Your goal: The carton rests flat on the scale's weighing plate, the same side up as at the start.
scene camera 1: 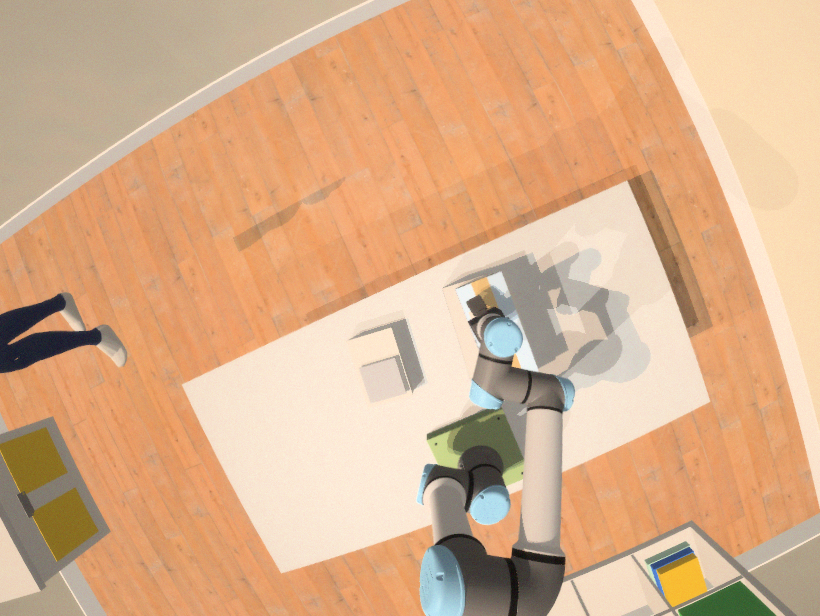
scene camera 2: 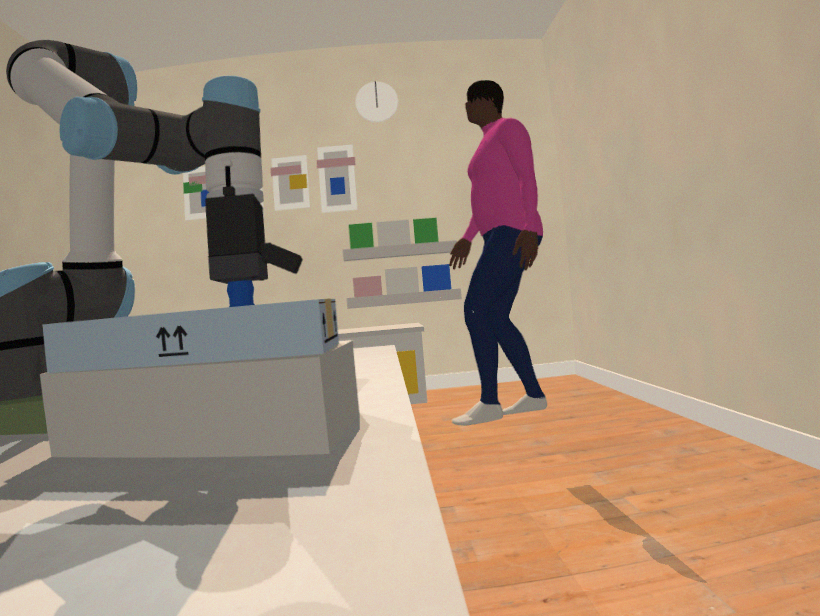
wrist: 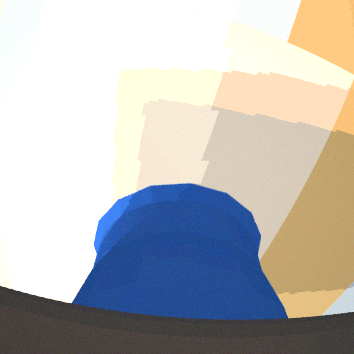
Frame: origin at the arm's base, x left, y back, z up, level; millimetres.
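Seen in the pictures: hand, tool point: (wrist: 177,210); arm's base, link origin: (scene camera 1: 480,465) (scene camera 2: 36,393).
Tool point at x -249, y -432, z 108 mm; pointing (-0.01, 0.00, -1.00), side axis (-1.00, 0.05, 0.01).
Pixels of each thing's top centre, then the offset from my tool point to it. Level surfaces: height alone.
- light blue carton, top centre: (scene camera 2: 192,310) (scene camera 1: 500,337) dx -18, dy +62, dz +13 mm
- large pale block, top centre: (scene camera 2: 203,356) (scene camera 1: 492,335) dx -5, dy +56, dz -47 mm
- smaller block-shaped thing, top centre: (scene camera 1: 378,369) dx +353, dy -31, dz -77 mm
- white table, surface height: dz -151 mm
The light blue carton (scene camera 1: 481,286) (scene camera 2: 251,333) (wrist: 75,125) has orange tape and two upward arrows on its side. It lies flat and upright on a large pale block (scene camera 1: 459,314) (scene camera 2: 192,411). My suction gripper (scene camera 2: 241,301) (wrist: 177,240) points straight down, with its blue cup against the carton's top, shut on the carton. Its lower rim is hidden behind the carton's top edge in scene camera 2, and the arm covers the cup in scene camera 1. A smaller block-shaped thing (scene camera 1: 374,348) with a tan top and grey lower part looks like the scale. The scale does not show in scene camera 2.
The white table (scene camera 1: 265,464) (scene camera 2: 397,530) carries the block, the smaller thing and the arm's green base plate (scene camera 1: 440,450). A person (scene camera 2: 500,179) stands beyond the table. A cabinet with yellow panels (scene camera 1: 86,520) stands at the left, and an open shelf unit with folders (scene camera 1: 682,580) at the lower right.
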